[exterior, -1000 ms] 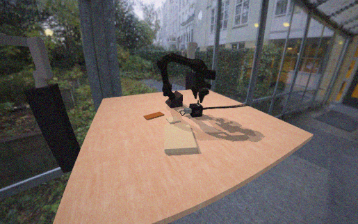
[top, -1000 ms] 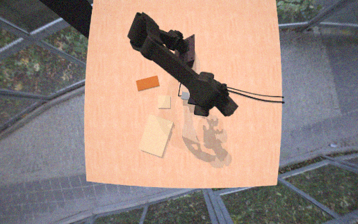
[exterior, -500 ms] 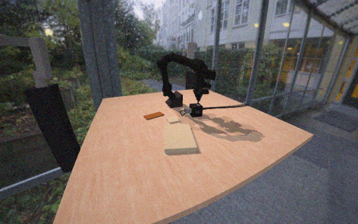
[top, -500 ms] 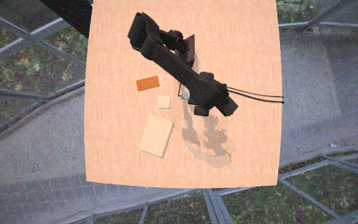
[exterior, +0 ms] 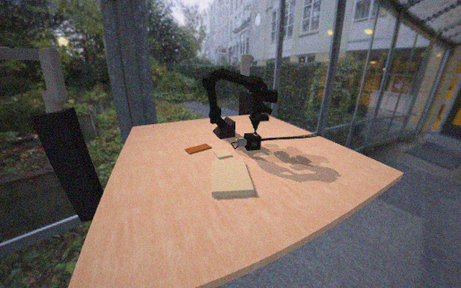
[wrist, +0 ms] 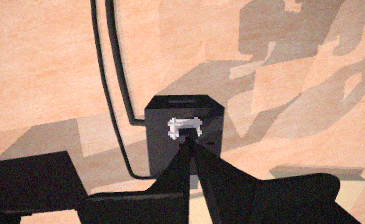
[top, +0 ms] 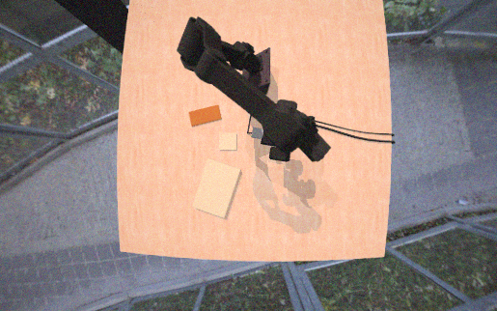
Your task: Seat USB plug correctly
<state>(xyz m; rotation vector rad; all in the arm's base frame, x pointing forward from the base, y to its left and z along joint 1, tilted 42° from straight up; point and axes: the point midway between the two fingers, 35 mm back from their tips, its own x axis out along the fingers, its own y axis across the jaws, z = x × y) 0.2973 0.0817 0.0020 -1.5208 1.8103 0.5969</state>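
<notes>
The USB socket is 40 mm below my gripper tip. Round my gripper tip: small pale block (200 mm to the right, 100 mm below); then dark USB plug (20 mm below); then orange tile (300 mm to the right, 120 mm behind, 100 mm below).
</notes>
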